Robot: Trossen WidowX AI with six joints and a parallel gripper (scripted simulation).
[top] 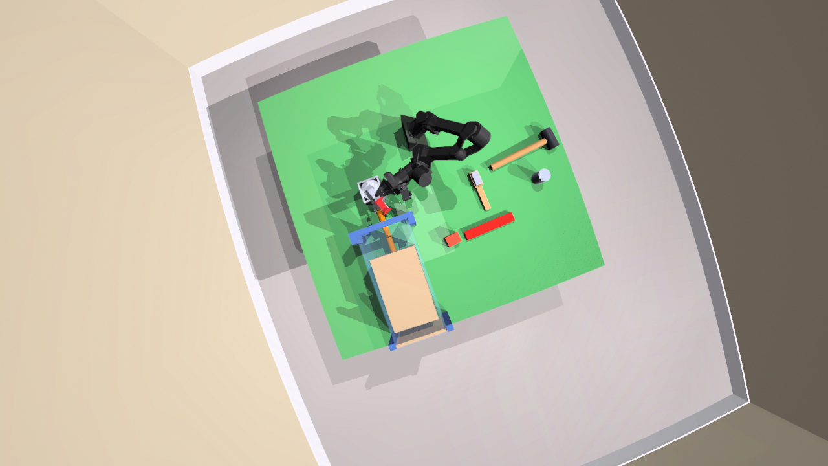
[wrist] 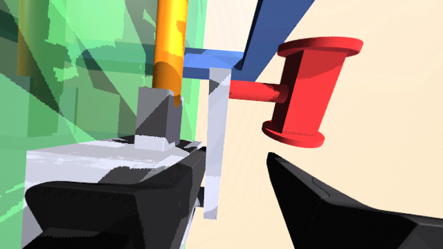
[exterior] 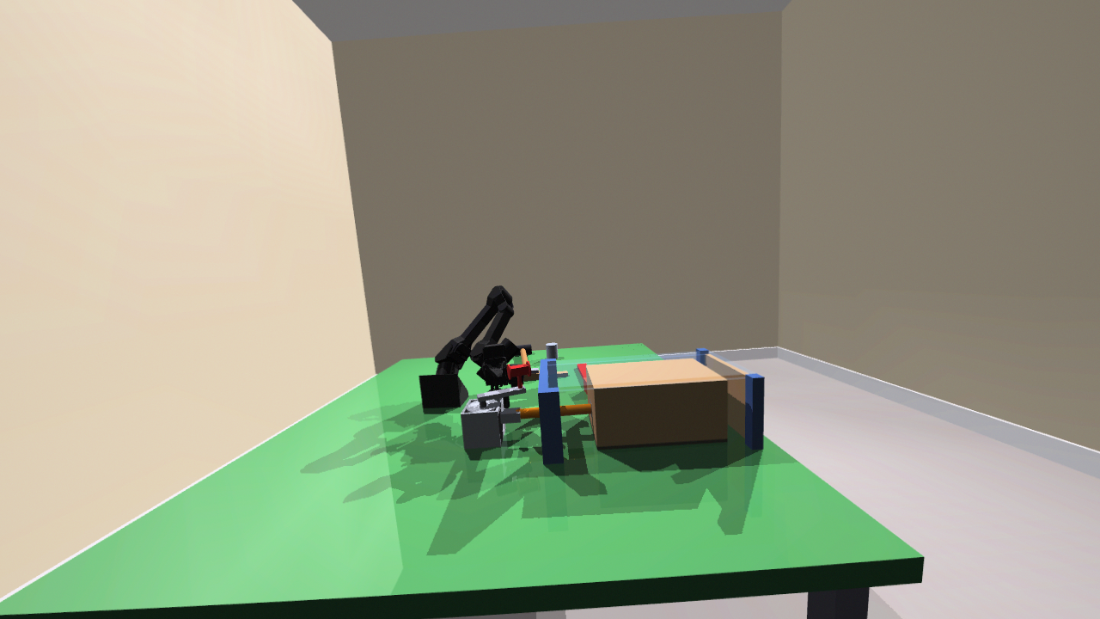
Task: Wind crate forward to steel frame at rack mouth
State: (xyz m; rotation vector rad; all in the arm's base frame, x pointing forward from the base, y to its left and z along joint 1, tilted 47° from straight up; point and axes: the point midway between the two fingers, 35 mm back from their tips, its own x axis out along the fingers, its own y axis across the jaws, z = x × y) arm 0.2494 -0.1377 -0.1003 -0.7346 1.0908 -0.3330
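The winch handle lies 10 mm to the left of my gripper tip, 10 mm below it and 10 mm ahead of it. Round my gripper tip: blue steel frame 110 mm ahead, 20 mm below; then winch 100 mm below, 60 mm behind, 30 mm to the right; then red knob 40 mm ahead, 20 mm to the left, 20 mm above.
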